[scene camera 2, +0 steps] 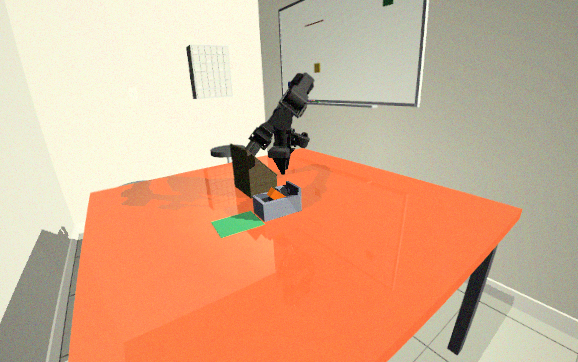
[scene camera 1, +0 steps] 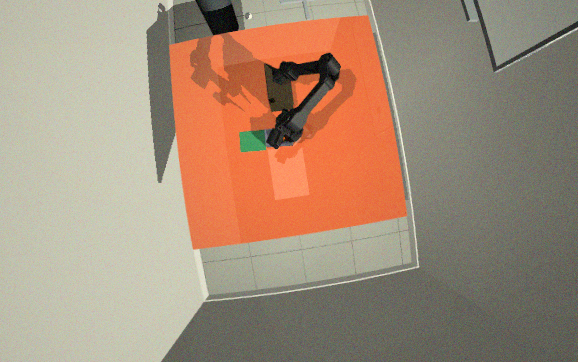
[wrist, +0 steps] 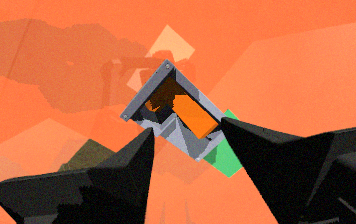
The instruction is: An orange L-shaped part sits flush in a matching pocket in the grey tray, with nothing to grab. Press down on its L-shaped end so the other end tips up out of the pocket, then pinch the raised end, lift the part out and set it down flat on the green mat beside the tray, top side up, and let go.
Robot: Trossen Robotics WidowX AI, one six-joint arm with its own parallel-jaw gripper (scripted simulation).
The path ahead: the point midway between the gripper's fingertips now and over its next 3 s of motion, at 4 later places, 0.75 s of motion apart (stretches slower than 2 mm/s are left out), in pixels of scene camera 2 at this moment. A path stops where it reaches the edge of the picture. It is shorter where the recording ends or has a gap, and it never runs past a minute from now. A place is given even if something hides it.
The gripper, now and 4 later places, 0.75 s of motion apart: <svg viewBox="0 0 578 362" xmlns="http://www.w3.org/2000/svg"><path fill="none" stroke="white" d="M284 172L275 177L275 189L276 195L275 190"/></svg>
